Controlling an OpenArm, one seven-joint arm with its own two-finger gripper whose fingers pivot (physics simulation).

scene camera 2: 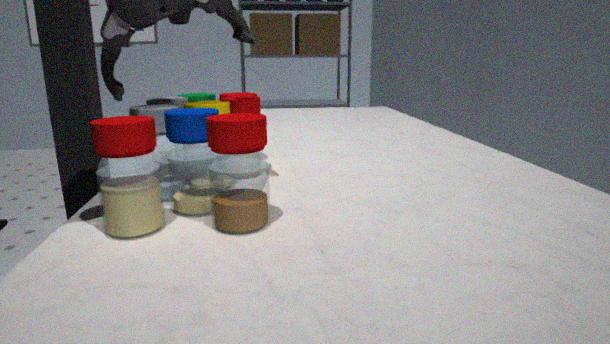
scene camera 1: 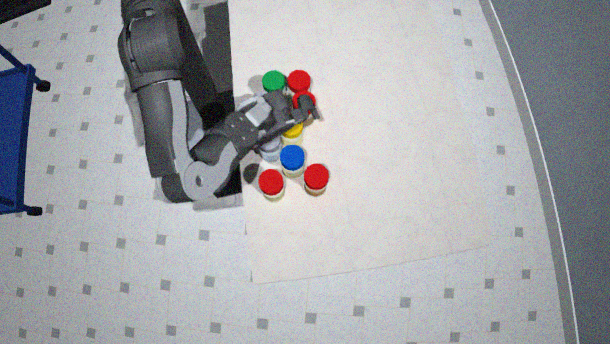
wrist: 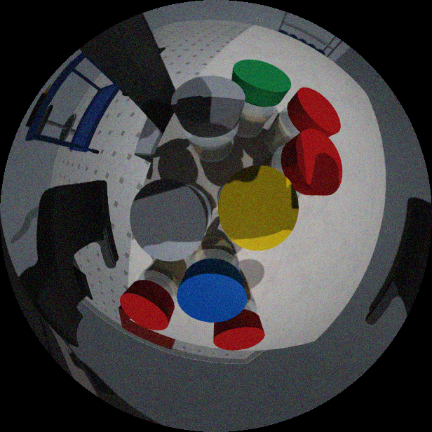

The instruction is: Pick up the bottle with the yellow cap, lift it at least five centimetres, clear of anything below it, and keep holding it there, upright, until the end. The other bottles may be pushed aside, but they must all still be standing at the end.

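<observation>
The yellow-capped bottle [scene camera 1: 293, 132] [scene camera 2: 220, 106] [wrist: 258, 215] stands upright in the cluster, partly hidden by the arm in scene camera 1 and by the blue-capped bottle in scene camera 2. My gripper [scene camera 2: 184, 67] [wrist: 227, 253] is open and empty, with its fingers wide apart above the caps. In the wrist view the yellow cap lies between the two fingers, right of the middle. The blue-capped bottle [scene camera 1: 292, 158] [scene camera 2: 187, 125] [wrist: 212, 297] and a red-capped bottle [scene camera 1: 303, 93] [scene camera 2: 246, 106] [wrist: 322, 162] stand on either side of it.
Two grey-capped bottles [wrist: 170, 220] [wrist: 207, 107] stand on the robot's side. A green-capped bottle [scene camera 1: 273, 80] [scene camera 2: 197, 96] [wrist: 261, 80] and another red one [scene camera 1: 299, 80] [wrist: 315, 112] stand behind. Two more red-capped bottles [scene camera 1: 271, 181] [scene camera 1: 316, 176] [scene camera 2: 123, 135] [scene camera 2: 236, 132] stand in front.
</observation>
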